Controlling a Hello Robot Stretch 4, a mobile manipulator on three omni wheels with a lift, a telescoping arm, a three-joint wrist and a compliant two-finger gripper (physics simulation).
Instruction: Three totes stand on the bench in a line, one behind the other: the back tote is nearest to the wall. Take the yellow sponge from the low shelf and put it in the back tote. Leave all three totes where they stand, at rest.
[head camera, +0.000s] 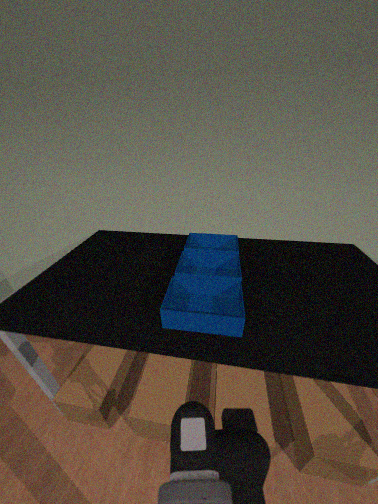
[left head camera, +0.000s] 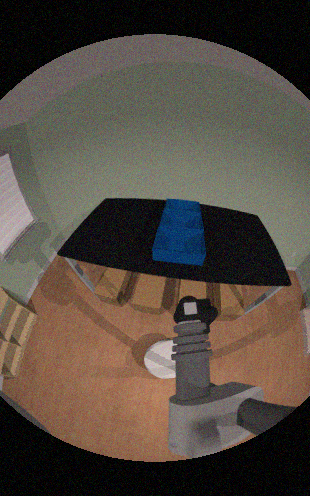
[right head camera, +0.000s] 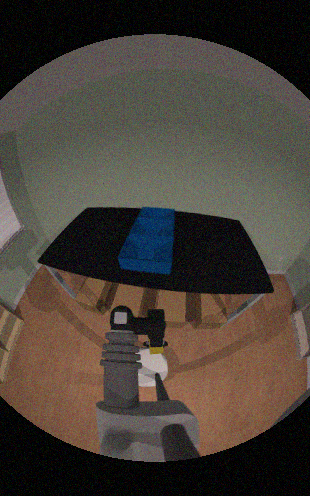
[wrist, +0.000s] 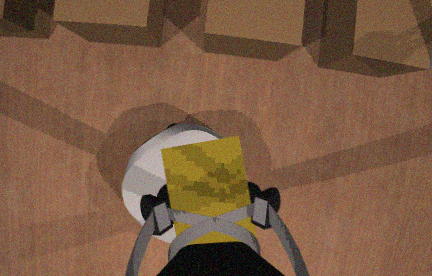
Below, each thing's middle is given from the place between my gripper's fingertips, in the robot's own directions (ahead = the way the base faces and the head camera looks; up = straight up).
The yellow sponge (wrist: 208, 178) lies 20 mm above my hand.
